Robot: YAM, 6 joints.
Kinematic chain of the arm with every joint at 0, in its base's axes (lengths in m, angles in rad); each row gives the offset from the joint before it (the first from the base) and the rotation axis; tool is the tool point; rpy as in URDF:
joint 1: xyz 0 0 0.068 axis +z
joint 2: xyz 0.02 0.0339 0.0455 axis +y
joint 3: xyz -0.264 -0.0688 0 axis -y
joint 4: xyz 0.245 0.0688 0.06 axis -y
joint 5: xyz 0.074 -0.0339 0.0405 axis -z
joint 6: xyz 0.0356 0 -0.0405 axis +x
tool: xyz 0 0 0 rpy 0 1.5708 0
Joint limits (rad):
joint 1: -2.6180..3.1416
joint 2: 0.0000..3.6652
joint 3: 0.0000..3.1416
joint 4: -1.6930..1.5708
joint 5: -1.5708..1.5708
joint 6: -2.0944..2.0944
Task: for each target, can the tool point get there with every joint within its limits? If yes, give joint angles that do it. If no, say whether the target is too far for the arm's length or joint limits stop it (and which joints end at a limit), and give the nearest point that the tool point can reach.
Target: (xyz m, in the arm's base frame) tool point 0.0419 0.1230 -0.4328
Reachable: no: joint limits stop it (at a limit: joint 2) | nearest point 0.0480 0.1410 -0.3663 | short by 0.069 m
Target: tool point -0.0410 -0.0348 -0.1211
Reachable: yes | joints -2.0638 3.0692 0.3549 0.7980 0.5830 1.3531
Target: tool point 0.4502 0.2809 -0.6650
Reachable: no: too far | nearest point 0.3337 0.2082 -0.3502 | short by 0.343 m
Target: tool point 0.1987 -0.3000 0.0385
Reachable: yes | joints -0.8898 2.2561 1.1137 -0.2497 1.3203 -0.4708
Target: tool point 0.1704 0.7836 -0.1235
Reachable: no: too far | nearest point 0.1315 0.6048 -0.0680 | short by 0.191 m
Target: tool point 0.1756 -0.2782 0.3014
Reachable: yes | joints -1.0982 1.5613 0.8501 1.1338 -0.9863 0.6169
